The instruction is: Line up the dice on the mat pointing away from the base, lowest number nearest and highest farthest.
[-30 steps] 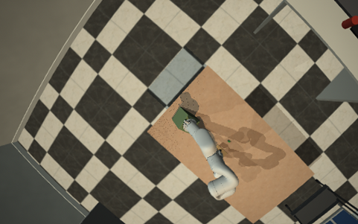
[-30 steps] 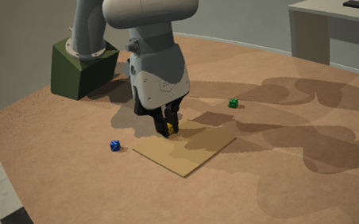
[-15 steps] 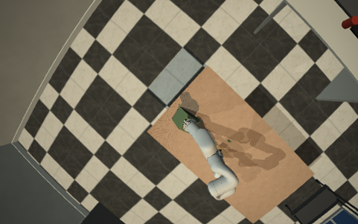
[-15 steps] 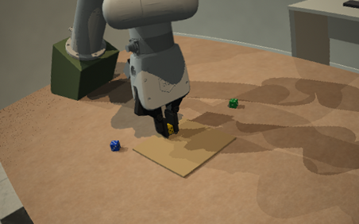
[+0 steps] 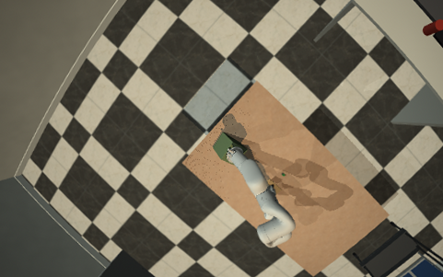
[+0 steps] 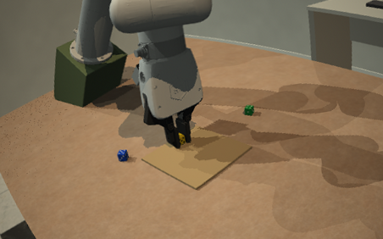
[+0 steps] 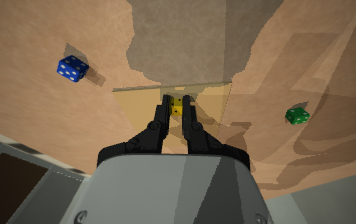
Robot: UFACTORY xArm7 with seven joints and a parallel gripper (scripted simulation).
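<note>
Now: the yellow die 10 mm below my hand. Also, from my hand: tan mat: 50 mm ahead, 10 mm to the right, 30 mm below; then blue die: 60 mm behind, 90 mm to the right, 20 mm below; then green die: 50 mm ahead, 160 mm to the left, 20 mm below.
</note>
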